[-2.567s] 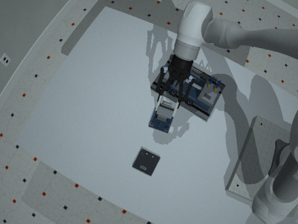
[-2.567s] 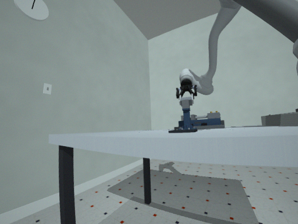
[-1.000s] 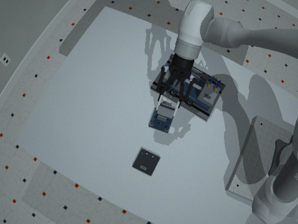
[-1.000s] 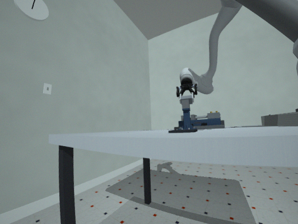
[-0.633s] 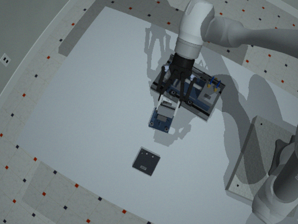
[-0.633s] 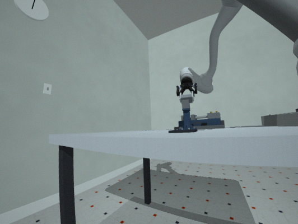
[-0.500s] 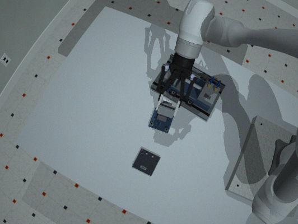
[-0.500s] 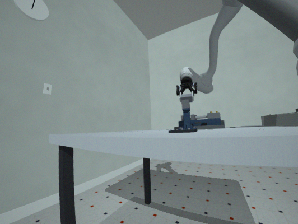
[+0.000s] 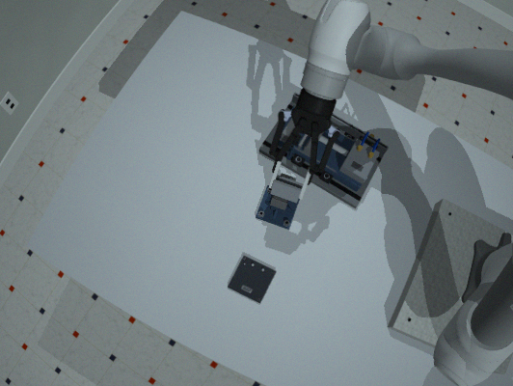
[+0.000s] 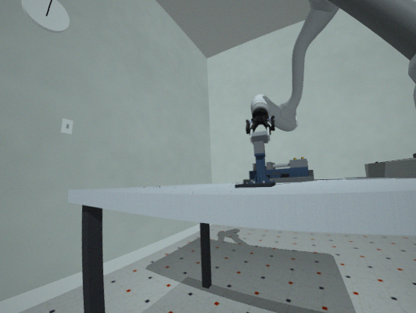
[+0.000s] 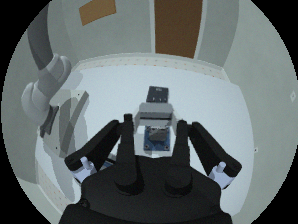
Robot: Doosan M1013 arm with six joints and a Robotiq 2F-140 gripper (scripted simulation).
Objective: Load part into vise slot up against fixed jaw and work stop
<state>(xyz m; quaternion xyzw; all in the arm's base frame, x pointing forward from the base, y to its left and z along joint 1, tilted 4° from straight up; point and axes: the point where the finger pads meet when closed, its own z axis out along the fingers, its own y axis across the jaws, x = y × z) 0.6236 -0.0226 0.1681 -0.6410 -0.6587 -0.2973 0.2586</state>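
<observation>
Right now my hand is 10 mm to the right of the part and 10 mm above it. Also, from my hand: vise (60 mm behind, 170 mm to the right, 160 mm below); air cylinder (150 mm behind, 150 mm to the right, 120 mm below).
</observation>
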